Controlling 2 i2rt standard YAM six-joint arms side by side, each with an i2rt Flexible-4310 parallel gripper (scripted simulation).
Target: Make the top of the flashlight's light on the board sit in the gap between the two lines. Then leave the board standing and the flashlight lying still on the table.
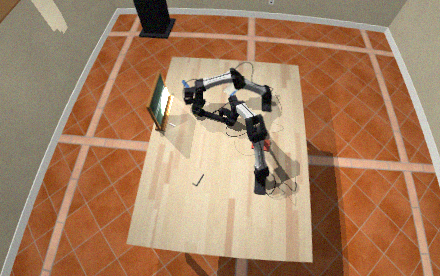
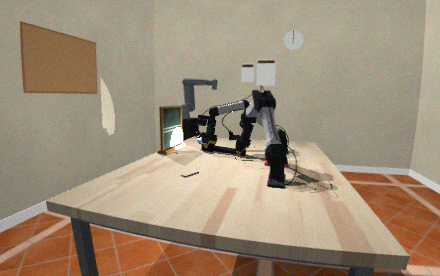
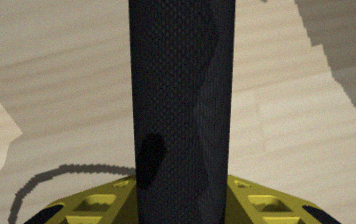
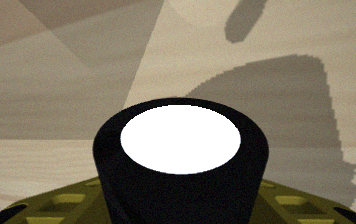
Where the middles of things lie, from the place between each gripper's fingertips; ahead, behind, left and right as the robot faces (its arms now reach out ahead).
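There is the flashlight head [image 4: 173, 153], and I see that my right gripper is 20 mm past it.
My left gripper, for its part, is 10 mm below the flashlight head and 30 mm to the left of it, and it is 210 mm short of it now.
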